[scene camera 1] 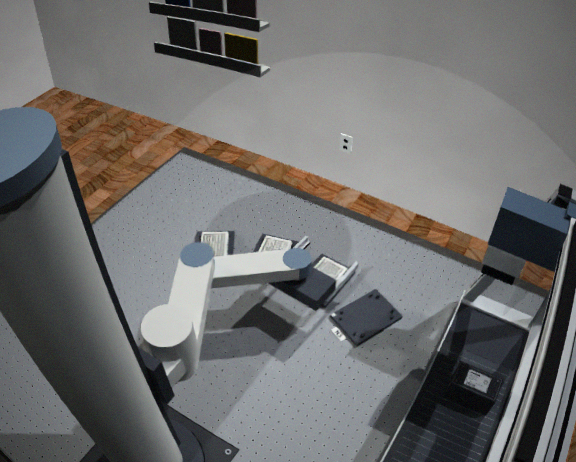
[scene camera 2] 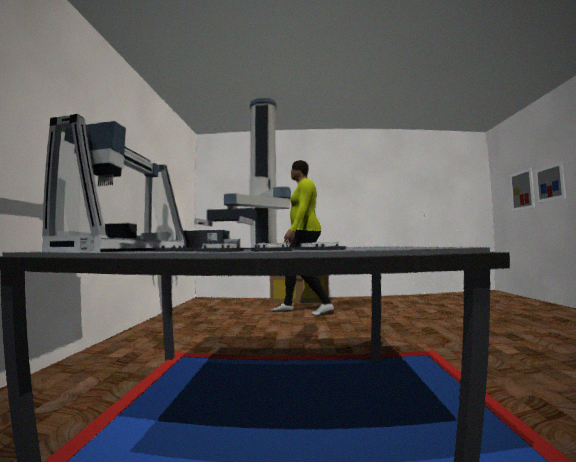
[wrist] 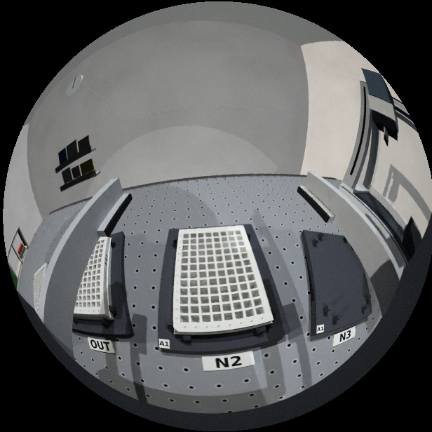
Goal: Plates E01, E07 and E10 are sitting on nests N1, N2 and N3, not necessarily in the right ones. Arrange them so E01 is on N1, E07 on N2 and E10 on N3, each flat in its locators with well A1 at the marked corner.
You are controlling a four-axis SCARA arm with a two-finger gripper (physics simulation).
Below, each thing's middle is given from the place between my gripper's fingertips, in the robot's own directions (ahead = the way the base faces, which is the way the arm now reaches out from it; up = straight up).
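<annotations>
I look at the plate E10 [wrist: 217,288], and my gripper is 9 cm above it, 2 cm past it and 1 cm to the right of it. The nest N3 [scene camera 1: 370,315] is 10 cm below my gripper, 16 cm to the right of it and 8 cm behind it. The dark out nest [wrist: 119,326] is also 10 cm below my gripper, though it lies 18 cm to the left of the gripper and 2 cm behind it. As for the nest N2 [wrist: 279,326], it is 10 cm below my gripper, 2 cm behind it and 1 cm to the left of it.
</annotations>
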